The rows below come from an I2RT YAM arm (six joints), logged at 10 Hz.
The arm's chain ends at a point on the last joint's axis. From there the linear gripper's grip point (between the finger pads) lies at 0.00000 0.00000 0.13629 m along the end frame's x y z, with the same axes.
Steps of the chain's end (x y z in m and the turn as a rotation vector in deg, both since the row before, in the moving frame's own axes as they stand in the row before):
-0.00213, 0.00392, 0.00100, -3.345, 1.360, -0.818
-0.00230, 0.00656, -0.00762, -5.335, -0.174, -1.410
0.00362, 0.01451, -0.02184, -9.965, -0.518, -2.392
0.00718, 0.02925, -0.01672, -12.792, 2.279, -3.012
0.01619, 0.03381, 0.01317, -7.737, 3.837, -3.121
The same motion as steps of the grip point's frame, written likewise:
0.00116, 0.01185, 0.00073, -3.345, 1.360, -0.818
-0.00256, 0.01924, -0.00821, -5.335, -0.174, -1.410
0.00289, 0.03811, -0.02390, -9.965, -0.518, -2.392
0.01335, 0.05926, -0.02021, -12.792, 2.279, -3.012
0.02578, 0.05189, 0.01163, -7.737, 3.837, -3.121

